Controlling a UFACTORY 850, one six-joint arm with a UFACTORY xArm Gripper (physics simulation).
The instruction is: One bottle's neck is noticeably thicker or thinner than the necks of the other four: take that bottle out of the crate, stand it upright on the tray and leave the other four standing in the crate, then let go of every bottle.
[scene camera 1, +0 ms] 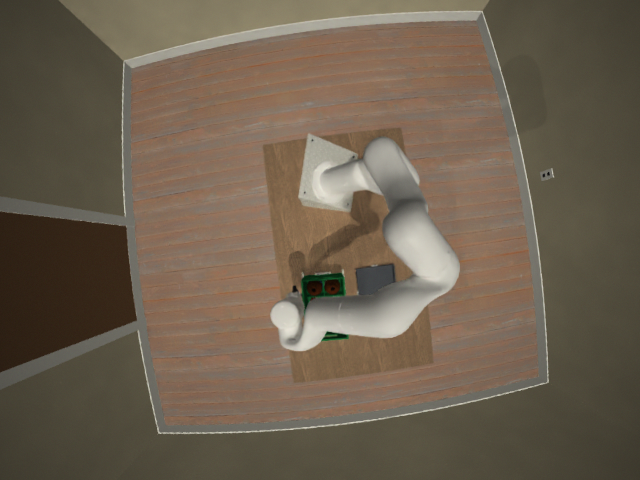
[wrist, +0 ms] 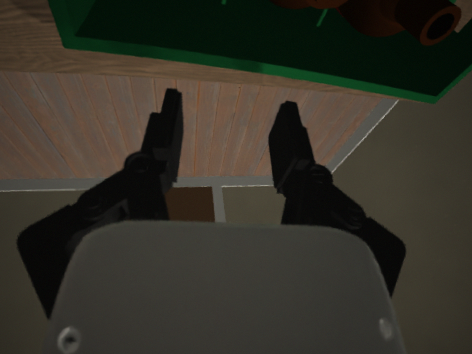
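Note:
The green crate (scene camera 1: 336, 337) (wrist: 325, 78) stands on the wooden table board, partly hidden under the arm in the scene view. Two brown bottles (scene camera 1: 313, 284) (scene camera 1: 332, 284) show at its upper end there. In the wrist view a brown bottle (wrist: 412, 19) shows its open neck at the upper right, and part of another brown bottle (wrist: 312, 2) shows at the top edge. Which neck differs cannot be told. The dark grey tray (scene camera 1: 374, 279) lies right of the crate, partly covered by the arm, with no bottle on its visible part. My gripper (wrist: 229, 115) is open and empty, outside the crate's left side.
The arm's forearm (scene camera 1: 361, 315) passes over the crate and the tray's lower edge. The arm's base plate (scene camera 1: 310, 175) stands farther up on the wooden board (scene camera 1: 361, 356). The board's left edge lies close beside the crate, with the plank floor (scene camera 1: 206, 310) beyond it.

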